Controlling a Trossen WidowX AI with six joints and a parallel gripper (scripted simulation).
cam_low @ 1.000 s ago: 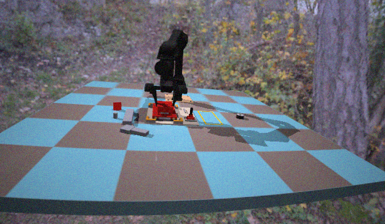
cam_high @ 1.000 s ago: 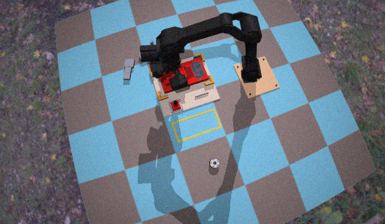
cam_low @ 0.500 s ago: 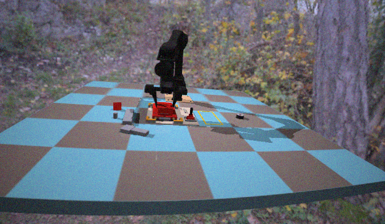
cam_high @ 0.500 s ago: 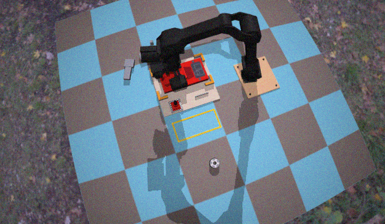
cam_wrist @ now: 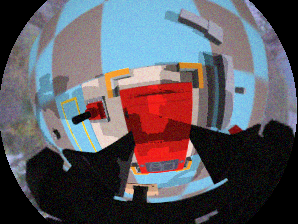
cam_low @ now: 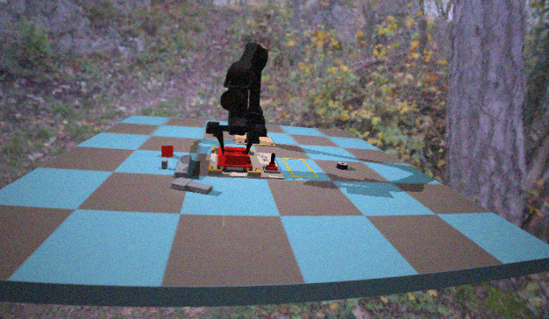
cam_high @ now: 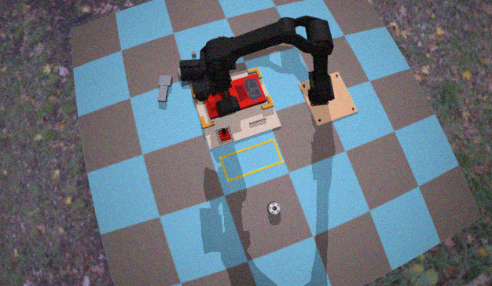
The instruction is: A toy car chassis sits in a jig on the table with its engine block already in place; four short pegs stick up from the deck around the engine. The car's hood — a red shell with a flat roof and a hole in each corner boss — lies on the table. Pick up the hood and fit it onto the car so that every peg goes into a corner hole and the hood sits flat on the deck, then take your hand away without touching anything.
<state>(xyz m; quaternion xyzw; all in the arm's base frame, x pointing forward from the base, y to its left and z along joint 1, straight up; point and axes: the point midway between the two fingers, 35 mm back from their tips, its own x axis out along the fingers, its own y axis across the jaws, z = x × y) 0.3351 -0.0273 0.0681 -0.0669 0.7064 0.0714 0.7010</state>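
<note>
My gripper tip is 10 mm below the red hood. Round my gripper tip: beige jig (30 mm behind, 20 mm to the left, 30 mm below); grey engine block (20 mm below).
</note>
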